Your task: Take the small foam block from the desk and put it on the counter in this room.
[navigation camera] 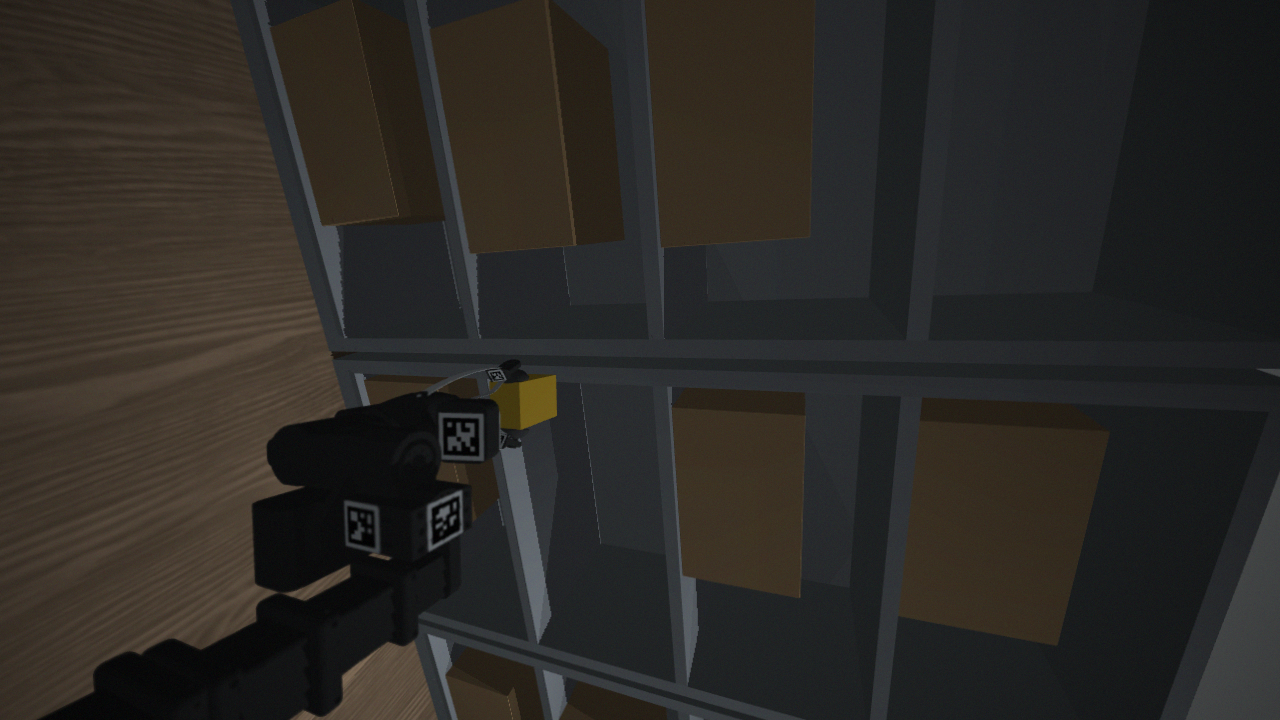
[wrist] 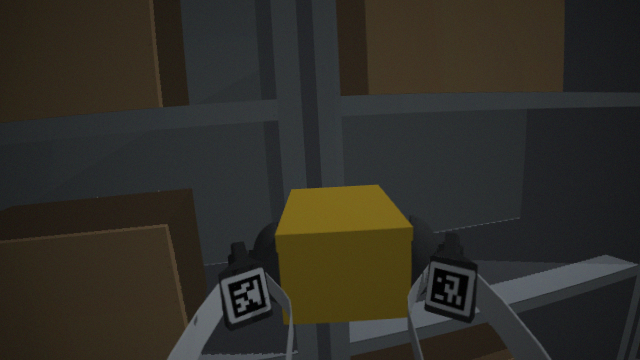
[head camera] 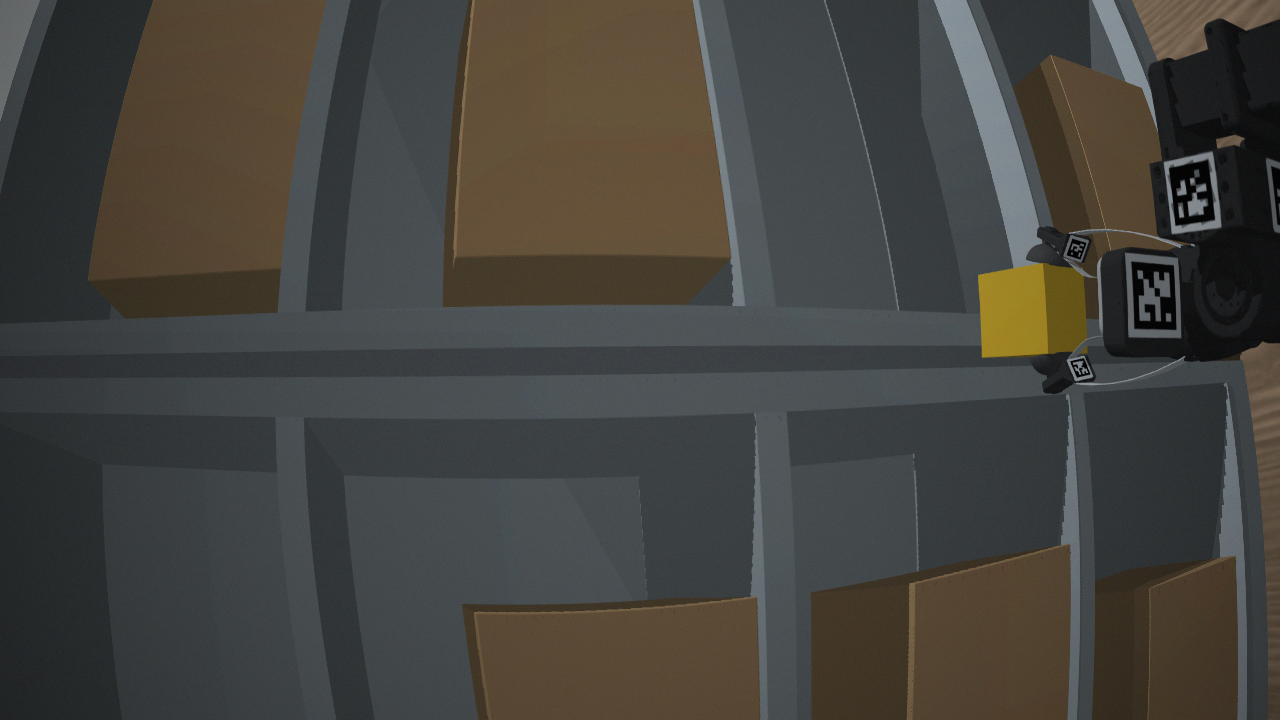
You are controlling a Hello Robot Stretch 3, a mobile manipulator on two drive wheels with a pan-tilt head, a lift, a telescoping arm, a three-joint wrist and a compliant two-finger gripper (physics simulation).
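Frame: origin at the robot's base, x left, y up, z ahead, level; centimetres.
Seen in the pictures: gripper, fingertip midpoint: (navigation camera: 521,402) (head camera: 1038,309).
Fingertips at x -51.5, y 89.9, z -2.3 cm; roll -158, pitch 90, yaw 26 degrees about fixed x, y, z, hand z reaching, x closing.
Pixels of each thing's top centre, then the offset from my fingertips to it. "spot": a spot on its surface instead. Level surfaces: height alone.
- foam block at its top centre: (head camera: 1011,312) (navigation camera: 539,400) dx -1.0, dy +2.2, dz +0.2 cm
- grey shelf unit at a spot on its surface: (head camera: 537,394) spot: dx -35.4, dy +28.9, dz +6.4 cm
- wood-grained floor at its surface level: dy -89.8 cm
The foam block (head camera: 1015,311) (navigation camera: 535,401) (wrist: 345,275) is a yellow cube. My gripper (head camera: 1049,312) (navigation camera: 512,402) (wrist: 344,246) is shut on it, with one dark fingertip pressed against each side. In the head camera view it is at the right, in front of the shelving; in the navigation camera view it is left of the middle. The block is held in the air, apart from the shelves. Its faces against the fingertips are partly hidden. Neither the desk nor the counter shows in these views.
A grey shelf unit (head camera: 537,394) (navigation camera: 805,358) (wrist: 327,150) with several compartments fills much of the views. Brown boxes (head camera: 590,161) (navigation camera: 738,492) (wrist: 465,45) stand in some compartments. A wood-grained floor (navigation camera: 134,268) shows at the left in the navigation camera view, beside the shelf unit and behind the arm.
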